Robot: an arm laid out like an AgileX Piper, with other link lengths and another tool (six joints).
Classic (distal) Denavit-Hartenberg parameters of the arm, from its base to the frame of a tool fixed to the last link. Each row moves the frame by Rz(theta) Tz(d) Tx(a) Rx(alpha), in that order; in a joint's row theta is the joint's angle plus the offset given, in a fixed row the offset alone. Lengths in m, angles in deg.
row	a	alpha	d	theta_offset
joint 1	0.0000	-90.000	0.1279	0.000
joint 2	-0.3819	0.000	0.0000	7.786
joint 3	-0.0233	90.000	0.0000	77.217
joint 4	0.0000	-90.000	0.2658	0.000
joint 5	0.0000	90.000	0.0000	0.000
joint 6	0.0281	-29.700	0.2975	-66.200
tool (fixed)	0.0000	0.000	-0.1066	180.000
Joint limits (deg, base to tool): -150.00..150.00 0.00..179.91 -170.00..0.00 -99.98..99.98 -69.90..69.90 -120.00..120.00
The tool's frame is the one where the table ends.
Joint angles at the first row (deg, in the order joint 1, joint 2, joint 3, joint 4, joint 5, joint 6):
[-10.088 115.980 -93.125 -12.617 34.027 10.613]
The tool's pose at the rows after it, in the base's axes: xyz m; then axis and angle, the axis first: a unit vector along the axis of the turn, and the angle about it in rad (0 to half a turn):
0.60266 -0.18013 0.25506 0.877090 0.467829 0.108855 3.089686
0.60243 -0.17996 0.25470 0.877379 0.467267 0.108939 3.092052
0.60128 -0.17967 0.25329 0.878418 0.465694 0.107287 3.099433
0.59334 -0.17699 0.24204 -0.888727 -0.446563 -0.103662 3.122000
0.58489 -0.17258 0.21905 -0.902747 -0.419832 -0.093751 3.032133
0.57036 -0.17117 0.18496 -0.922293 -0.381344 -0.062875 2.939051
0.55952 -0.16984 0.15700 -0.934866 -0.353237 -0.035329 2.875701
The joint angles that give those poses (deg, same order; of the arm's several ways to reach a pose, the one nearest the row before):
[-10.088 115.980 -93.126 -12.616 34.028 10.612]
[-10.087 115.980 -93.124 -12.486 34.108 10.613]
[-10.088 115.980 -93.124 -12.209 34.537 10.613]
[-10.088 116.117 -93.124 -9.845 37.191 11.735]
[-10.088 117.290 -93.372 -6.767 40.676 13.456]
[-10.088 119.435 -93.372 -5.724 45.253 17.259]
[-10.088 121.542 -93.371 -5.157 48.326 19.887]

